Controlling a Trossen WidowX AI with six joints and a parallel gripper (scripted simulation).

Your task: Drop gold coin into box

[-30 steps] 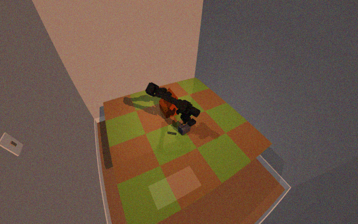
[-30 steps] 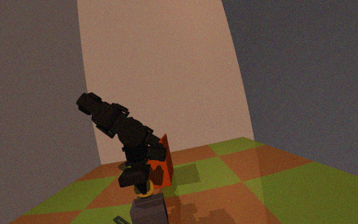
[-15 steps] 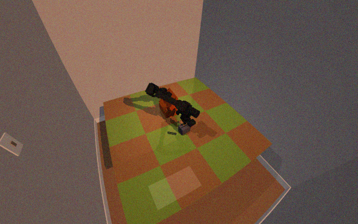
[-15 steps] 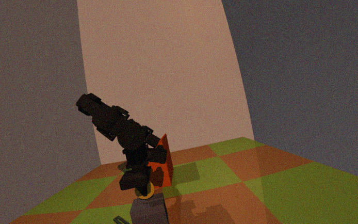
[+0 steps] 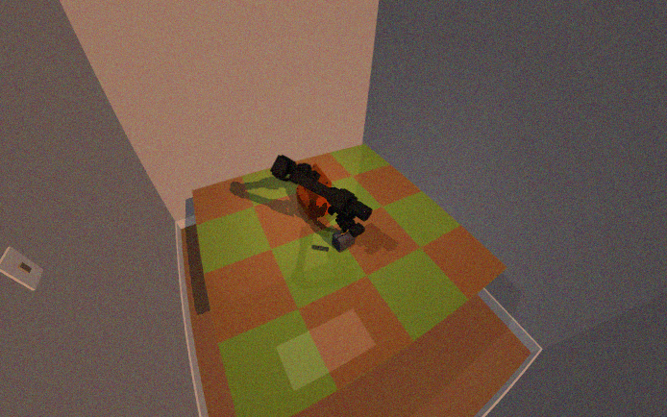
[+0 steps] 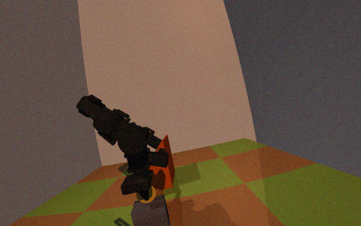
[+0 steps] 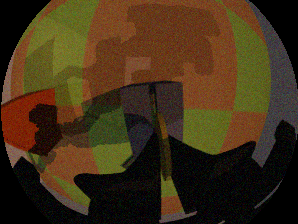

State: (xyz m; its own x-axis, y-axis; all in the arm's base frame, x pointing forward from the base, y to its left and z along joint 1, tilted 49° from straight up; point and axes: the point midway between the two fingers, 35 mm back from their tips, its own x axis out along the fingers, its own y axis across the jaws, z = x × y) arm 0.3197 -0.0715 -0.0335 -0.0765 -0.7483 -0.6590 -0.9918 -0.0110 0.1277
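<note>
Now: gripper tip 2 cm below the gold coin.
</note>
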